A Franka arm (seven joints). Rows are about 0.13 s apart.
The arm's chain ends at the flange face. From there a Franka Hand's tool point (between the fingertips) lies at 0.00 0.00 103.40 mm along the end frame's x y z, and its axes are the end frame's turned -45 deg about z.
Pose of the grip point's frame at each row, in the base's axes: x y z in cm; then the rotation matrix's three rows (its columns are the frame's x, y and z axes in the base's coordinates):
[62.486, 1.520, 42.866], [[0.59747, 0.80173, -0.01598], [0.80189, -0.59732, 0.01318], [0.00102, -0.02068, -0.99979]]
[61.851, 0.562, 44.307], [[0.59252, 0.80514, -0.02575], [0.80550, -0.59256, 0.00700], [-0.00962, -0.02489, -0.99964]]
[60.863, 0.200, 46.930], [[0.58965, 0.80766, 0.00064], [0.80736, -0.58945, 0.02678], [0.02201, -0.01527, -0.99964]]
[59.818, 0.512, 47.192], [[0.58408, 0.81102, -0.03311], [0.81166, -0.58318, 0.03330], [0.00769, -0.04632, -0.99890]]
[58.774, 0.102, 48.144], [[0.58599, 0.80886, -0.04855], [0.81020, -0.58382, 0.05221], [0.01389, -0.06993, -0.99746]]
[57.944, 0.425, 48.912], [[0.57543, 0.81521, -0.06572], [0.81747, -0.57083, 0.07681], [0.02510, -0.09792, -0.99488]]
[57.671, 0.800, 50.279], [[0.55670, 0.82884, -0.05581], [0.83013, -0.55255, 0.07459], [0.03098, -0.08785, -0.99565]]
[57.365, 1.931, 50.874], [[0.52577, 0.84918, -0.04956], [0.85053, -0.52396, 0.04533], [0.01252, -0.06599, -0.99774]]
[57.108, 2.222, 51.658], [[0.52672, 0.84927, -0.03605], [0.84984, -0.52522, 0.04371], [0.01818, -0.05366, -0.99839]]
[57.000, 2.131, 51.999], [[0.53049, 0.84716, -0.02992], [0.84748, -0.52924, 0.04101], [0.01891, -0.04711, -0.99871]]
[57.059, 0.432, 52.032], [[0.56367, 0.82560, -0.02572], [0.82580, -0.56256, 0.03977], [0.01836, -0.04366, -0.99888]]
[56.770, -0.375, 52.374], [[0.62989, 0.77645, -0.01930], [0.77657, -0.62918, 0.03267], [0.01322, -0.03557, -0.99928]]
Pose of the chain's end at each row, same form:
[62.651, 1.384, 53.204], [[0.98938, 0.14443, -0.01598], [0.14465, -0.98939, 0.01318], [-0.01390, -0.01534, -0.99979]]
[62.117, 0.490, 54.643], [[0.98829, 0.15035, -0.02575], [0.15057, -0.98858, 0.00700], [-0.02440, -0.01080, -0.99964]]
[60.856, -0.077, 57.266], [[0.98805, 0.15416, 0.00064], [0.15409, -0.98769, 0.02678], [0.00477, -0.02636, -0.99964]]
[60.160, 0.168, 57.521], [[0.98648, 0.16047, -0.03311], [0.16156, -0.98630, 0.03330], [-0.02732, -0.03819, -0.99890]]
[59.276, -0.438, 58.458], [[0.98631, 0.15759, -0.04855], [0.16007, -0.98572, 0.05221], [-0.03963, -0.05927, -0.99746]]
[58.624, -0.369, 59.199], [[0.98333, 0.16955, -0.06572], [0.17440, -0.98168, 0.07681], [-0.05149, -0.08699, -0.99488]]
[58.248, 0.029, 60.574], [[0.97972, 0.19243, -0.05581], [0.19628, -0.97770, 0.07459], [-0.04021, -0.08403, -0.99565]]
[57.877, 1.462, 61.191], [[0.97224, 0.22869, -0.04956], [0.23092, -0.97191, 0.04533], [-0.03781, -0.05551, -0.99774]]
[57.481, 1.770, 61.981], [[0.97297, 0.22808, -0.03605], [0.22954, -0.97231, 0.04371], [-0.02509, -0.05080, -0.99839]]
[57.309, 1.707, 62.326], [[0.97415, 0.22392, -0.02992], [0.22503, -0.97349, 0.04101], [-0.01994, -0.04668, -0.99871]]
[57.325, 0.021, 62.360], [[0.98236, 0.18521, -0.02572], [0.18614, -0.98172, 0.03977], [-0.01789, -0.04385, -0.99888]]
[56.970, -0.713, 62.707], [[0.99443, 0.10363, -0.01930], [0.10422, -0.99402, 0.03267], [-0.01580, -0.03450, -0.99928]]

